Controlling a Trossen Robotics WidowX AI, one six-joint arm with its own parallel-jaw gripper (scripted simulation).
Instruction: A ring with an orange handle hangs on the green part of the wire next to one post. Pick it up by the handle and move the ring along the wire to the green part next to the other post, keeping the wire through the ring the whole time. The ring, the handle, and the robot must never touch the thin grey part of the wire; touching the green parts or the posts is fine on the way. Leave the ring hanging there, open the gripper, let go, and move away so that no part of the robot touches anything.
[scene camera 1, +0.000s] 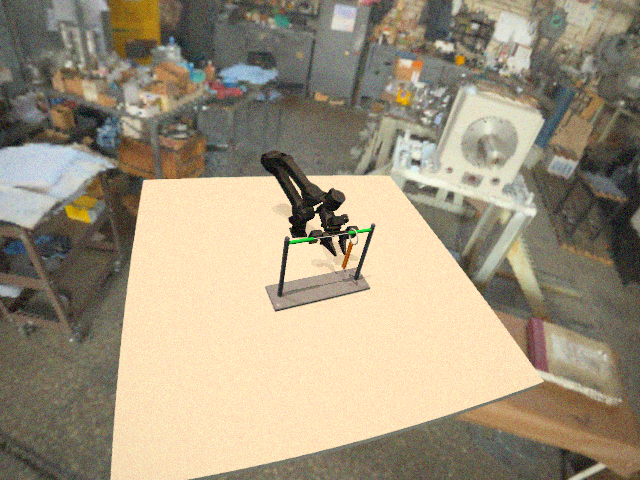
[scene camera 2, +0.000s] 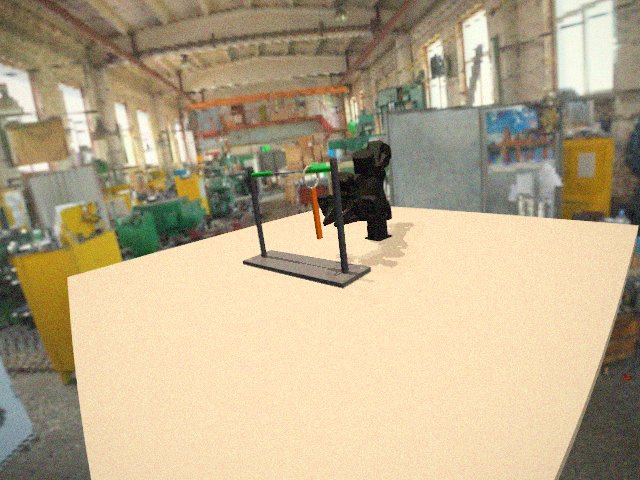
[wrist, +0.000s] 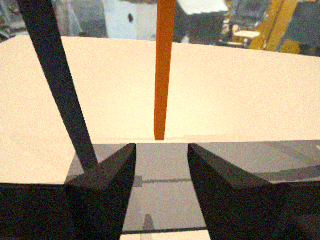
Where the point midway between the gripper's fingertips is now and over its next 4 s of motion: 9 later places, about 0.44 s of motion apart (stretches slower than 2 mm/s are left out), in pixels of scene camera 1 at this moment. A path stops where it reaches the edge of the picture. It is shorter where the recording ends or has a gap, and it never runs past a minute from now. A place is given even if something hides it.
My gripper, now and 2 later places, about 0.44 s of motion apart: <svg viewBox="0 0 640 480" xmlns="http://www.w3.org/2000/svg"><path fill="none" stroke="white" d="M340 255L337 247L336 245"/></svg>
